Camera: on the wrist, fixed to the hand. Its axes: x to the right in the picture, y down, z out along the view.
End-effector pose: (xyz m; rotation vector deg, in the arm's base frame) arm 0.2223 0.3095 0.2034 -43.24 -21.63 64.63
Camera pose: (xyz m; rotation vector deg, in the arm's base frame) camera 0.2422 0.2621 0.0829 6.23 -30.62 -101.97
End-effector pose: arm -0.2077 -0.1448 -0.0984 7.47 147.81 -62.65
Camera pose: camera -0.2028 -0.0199 -0.0589 113.18 -20.74 24.65
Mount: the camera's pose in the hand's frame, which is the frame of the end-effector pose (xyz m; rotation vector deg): -0.0237 0.0616 -0.1132 -1.64 29.10 -168.17
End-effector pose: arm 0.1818 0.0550 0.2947 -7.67 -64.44 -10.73
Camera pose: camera 0.2851 0.0944 0.2243 90.33 6.57 -146.05
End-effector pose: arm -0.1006 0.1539 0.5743 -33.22 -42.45 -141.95
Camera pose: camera -0.0762 0.0490 0.4996 -48.78 21.96 42.75
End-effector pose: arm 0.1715 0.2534 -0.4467 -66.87 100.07 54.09
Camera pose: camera 0.0943 0.1779 -0.3724 -120.74 -51.14 -67.86
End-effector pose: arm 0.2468 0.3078 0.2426 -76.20 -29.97 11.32
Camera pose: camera 0.2890 0.2140 0.1614 26.34 -79.22 -134.98
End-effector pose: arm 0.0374 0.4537 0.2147 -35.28 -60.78 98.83
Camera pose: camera 0.1067 0.4656 0.1041 34.66 -25.47 -57.71
